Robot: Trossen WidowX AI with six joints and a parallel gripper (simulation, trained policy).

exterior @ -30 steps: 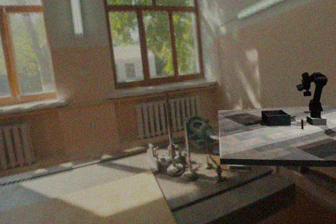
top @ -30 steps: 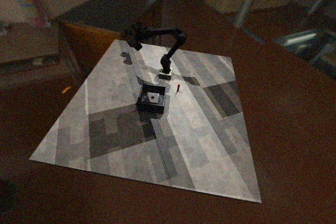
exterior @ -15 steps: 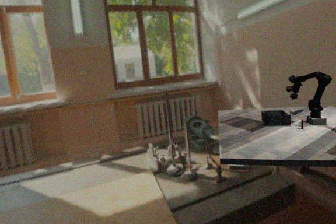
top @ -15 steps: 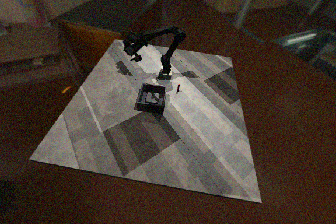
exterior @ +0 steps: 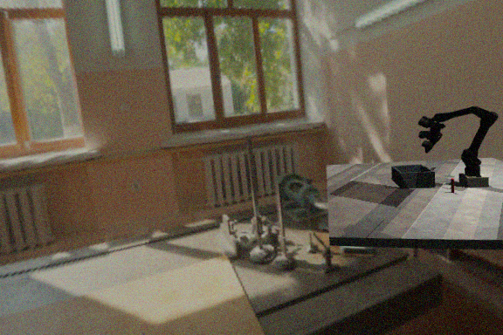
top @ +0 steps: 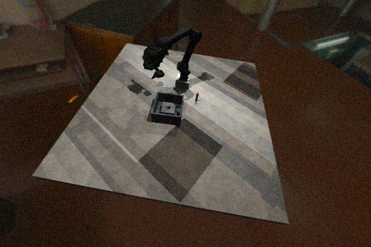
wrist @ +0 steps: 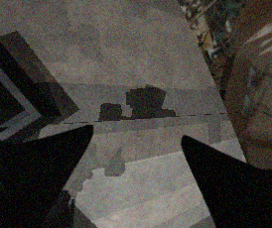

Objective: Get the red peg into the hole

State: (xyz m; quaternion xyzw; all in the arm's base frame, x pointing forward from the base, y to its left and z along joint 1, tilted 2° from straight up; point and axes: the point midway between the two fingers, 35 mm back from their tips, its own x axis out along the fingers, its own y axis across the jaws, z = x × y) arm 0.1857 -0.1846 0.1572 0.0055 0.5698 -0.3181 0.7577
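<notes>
The red peg lies 36 cm to the left of my gripper tip, 14 cm below it and 5 cm behind it. Also, from my gripper tip: dark box 21 cm to the left, 15 cm below, 13 cm ahead; then pale plate 21 cm to the left, 13 cm below, 13 cm ahead.
</notes>
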